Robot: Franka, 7 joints.
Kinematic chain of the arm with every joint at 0, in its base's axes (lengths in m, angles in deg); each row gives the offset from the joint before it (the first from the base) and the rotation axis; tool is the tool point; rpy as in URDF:
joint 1: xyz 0 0 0.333 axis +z
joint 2: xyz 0 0 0 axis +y
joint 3: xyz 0 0 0.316 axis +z
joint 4: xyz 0.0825 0 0 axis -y
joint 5: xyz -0.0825 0 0.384 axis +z
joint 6: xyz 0 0 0 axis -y
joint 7: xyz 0.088 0 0 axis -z
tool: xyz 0 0 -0.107 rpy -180 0 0
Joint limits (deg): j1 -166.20..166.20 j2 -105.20..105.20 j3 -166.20..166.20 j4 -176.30..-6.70 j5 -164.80..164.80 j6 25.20..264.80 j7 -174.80..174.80
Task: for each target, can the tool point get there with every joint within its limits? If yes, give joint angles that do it. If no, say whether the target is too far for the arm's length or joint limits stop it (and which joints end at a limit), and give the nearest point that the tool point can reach.
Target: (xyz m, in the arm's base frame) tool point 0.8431 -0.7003 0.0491
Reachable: no: too far | nearest point 0.6388 -0.5306 0.1179 | short by 0.274 m
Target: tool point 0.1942 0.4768 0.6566
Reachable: yes | joints -61.14 19.04 128.85 -122.14 -41.46 189.90 68.96
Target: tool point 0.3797 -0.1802 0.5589
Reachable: yes | joints 50.91 -44.80 -75.26 -125.30 66.09 71.36 -132.87
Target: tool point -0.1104 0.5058 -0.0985
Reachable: yes | joints 70.36 74.60 29.14 -95.32 -25.65 121.04 66.29
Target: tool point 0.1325 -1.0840 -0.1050
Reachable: no: too far | nearest point 0.0966 -0.7904 0.0136 | short by 0.319 m
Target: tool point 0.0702 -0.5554 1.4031
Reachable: no: too far | nearest point 0.0499 -0.3945 1.0932 | short by 0.350 m
